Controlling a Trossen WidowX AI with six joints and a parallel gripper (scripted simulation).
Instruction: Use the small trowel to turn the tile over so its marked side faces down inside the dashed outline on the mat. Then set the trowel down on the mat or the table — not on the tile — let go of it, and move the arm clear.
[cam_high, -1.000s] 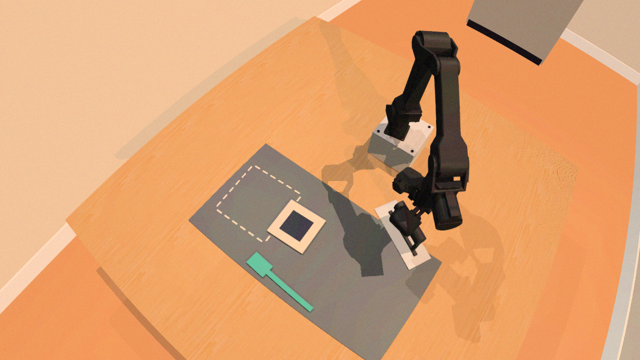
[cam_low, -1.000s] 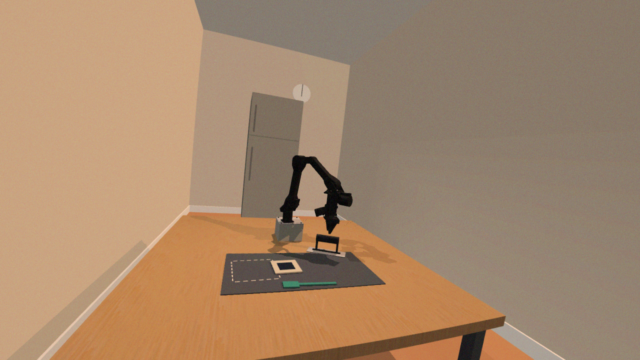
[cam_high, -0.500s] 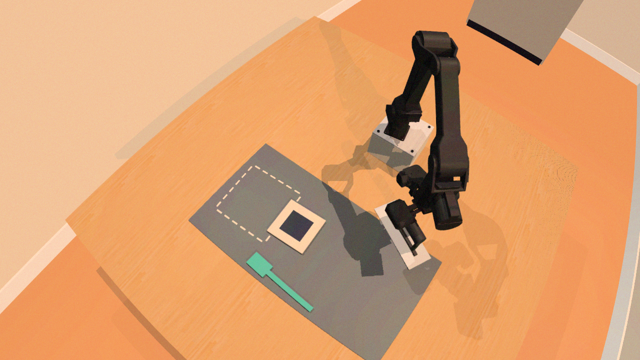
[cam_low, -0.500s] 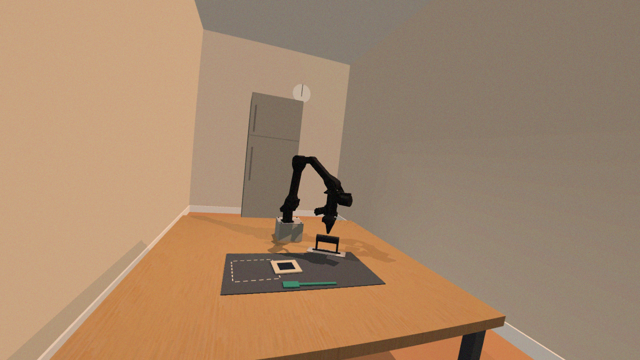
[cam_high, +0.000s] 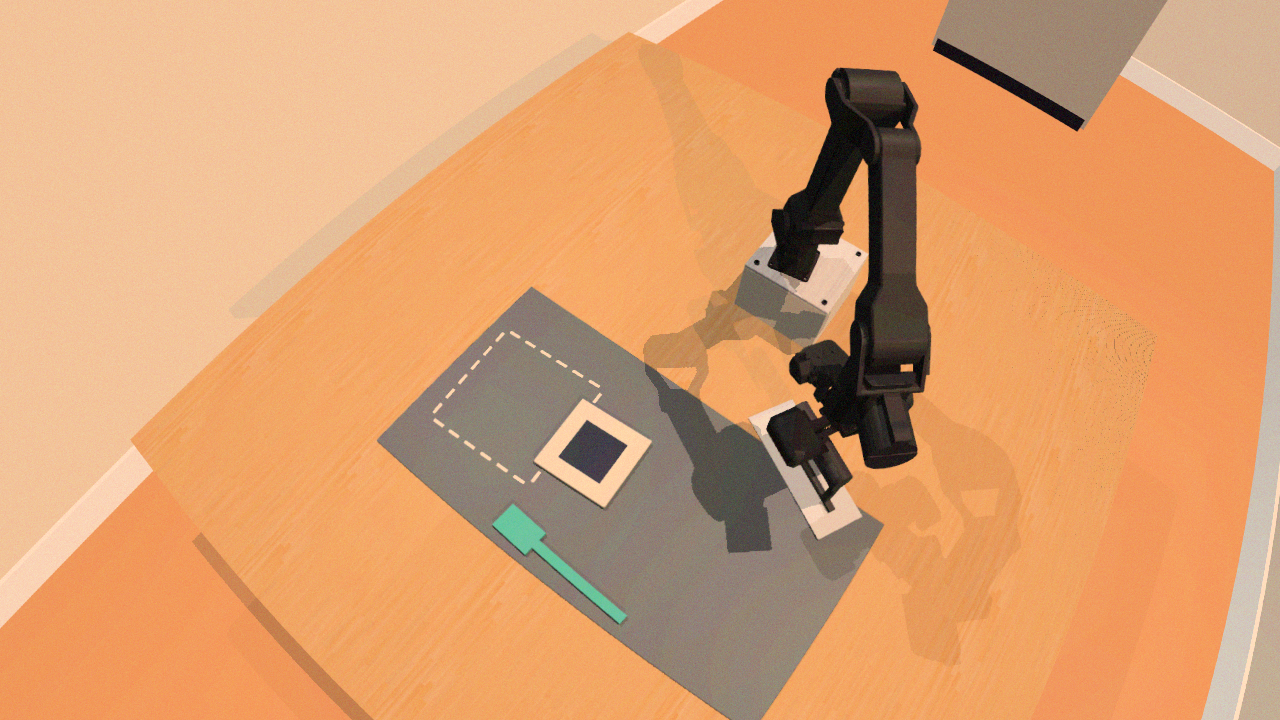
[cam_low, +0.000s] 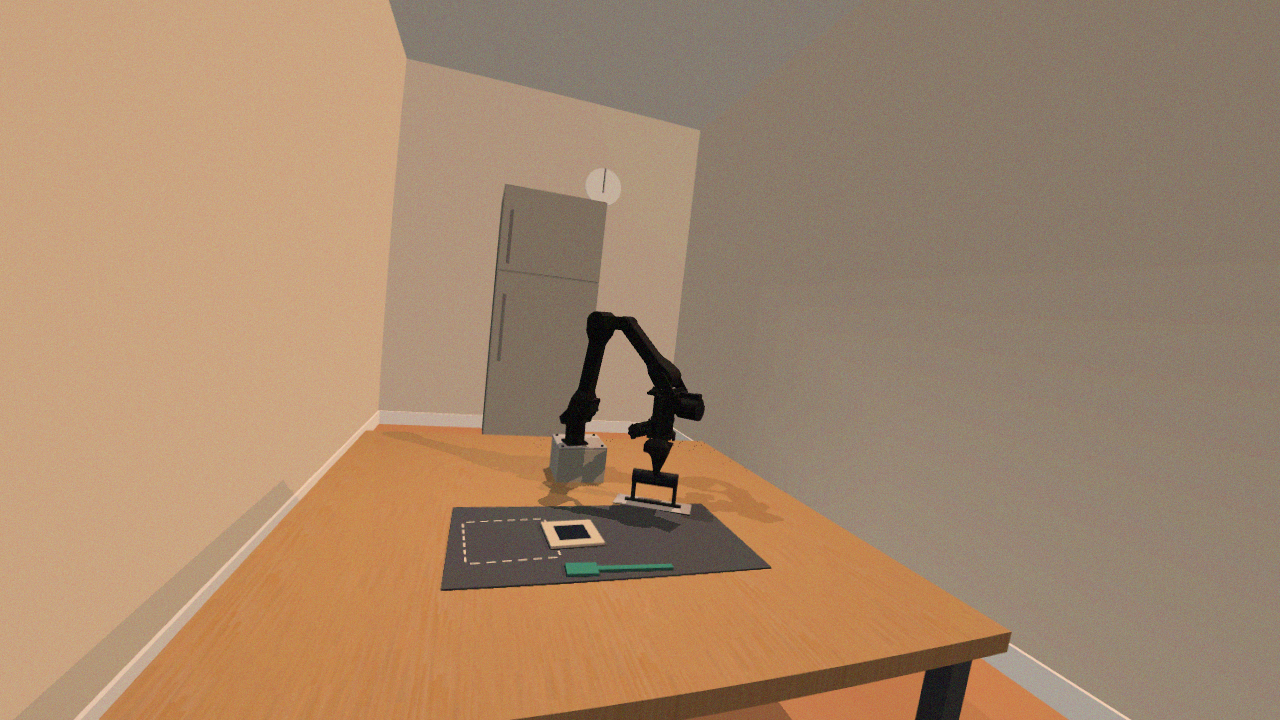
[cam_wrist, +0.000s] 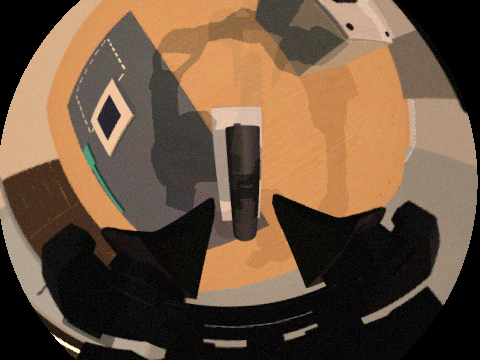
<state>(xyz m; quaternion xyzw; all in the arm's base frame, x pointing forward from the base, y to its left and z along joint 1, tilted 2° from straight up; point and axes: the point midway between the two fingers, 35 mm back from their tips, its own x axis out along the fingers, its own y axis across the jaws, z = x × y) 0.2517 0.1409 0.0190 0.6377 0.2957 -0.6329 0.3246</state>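
Right now the trowel is 2 cm behind my gripper tip, 2 cm to the right of it and 5 cm below it. Round my gripper tip: green flat tool (27 cm ahead, 25 cm to the right, 8 cm below); then square tile (12 cm ahead, 27 cm to the right, 8 cm below); then grey mat (14 cm ahead, 21 cm to the right, 11 cm below).
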